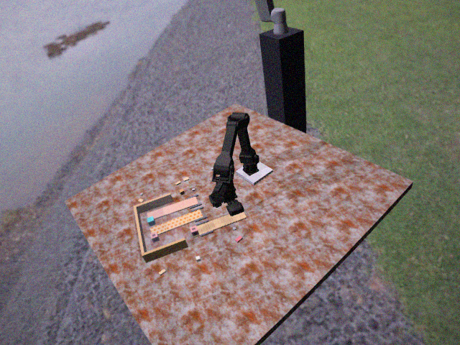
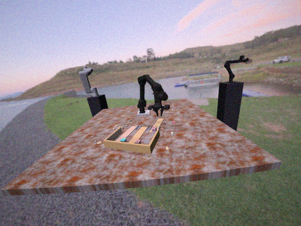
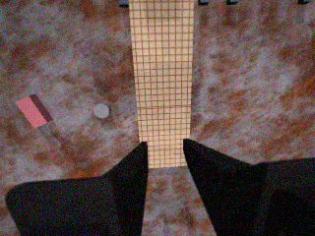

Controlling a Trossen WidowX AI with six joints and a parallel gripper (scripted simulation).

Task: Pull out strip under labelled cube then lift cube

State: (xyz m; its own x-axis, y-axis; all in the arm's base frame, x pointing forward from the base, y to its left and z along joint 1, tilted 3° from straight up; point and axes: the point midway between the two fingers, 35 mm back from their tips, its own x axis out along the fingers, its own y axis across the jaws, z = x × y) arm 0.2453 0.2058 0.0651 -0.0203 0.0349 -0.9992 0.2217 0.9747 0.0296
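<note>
Right now my gripper tip is 70 mm short of the tan gridded strip, 20 mm to the left of it and 50 mm above it. From my gripper tip the other things lie so: pink piece 50 mm ahead, 120 mm to the left, 40 mm below; white block 240 mm ahead, 90 mm to the left, 40 mm below.
</note>
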